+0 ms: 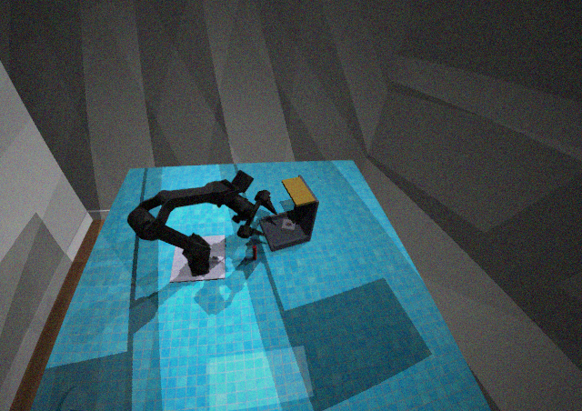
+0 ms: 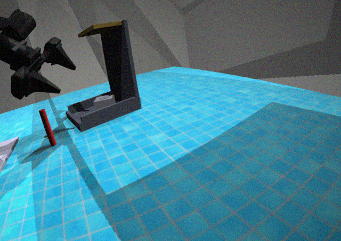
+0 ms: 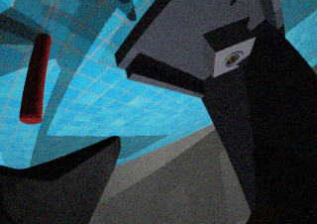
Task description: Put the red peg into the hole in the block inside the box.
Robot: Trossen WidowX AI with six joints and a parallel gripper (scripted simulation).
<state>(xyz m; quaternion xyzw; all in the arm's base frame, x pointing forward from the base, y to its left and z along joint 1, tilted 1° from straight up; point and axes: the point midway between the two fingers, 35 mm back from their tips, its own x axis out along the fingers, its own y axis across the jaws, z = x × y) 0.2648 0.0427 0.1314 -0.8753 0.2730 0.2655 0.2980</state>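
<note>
Now: gripper tip 8 cm past the red peg, 8 cm above it and 5 cm to the left of it. From my gripper tip the other things lie so: box back wall: 15 cm ahead, 5 cm to the left; then box floor: 11 cm below, 7 cm ahead, 4 cm to the left; then yellow-topped roof: 11 cm ahead, 11 cm above, 5 cm to the left.
</note>
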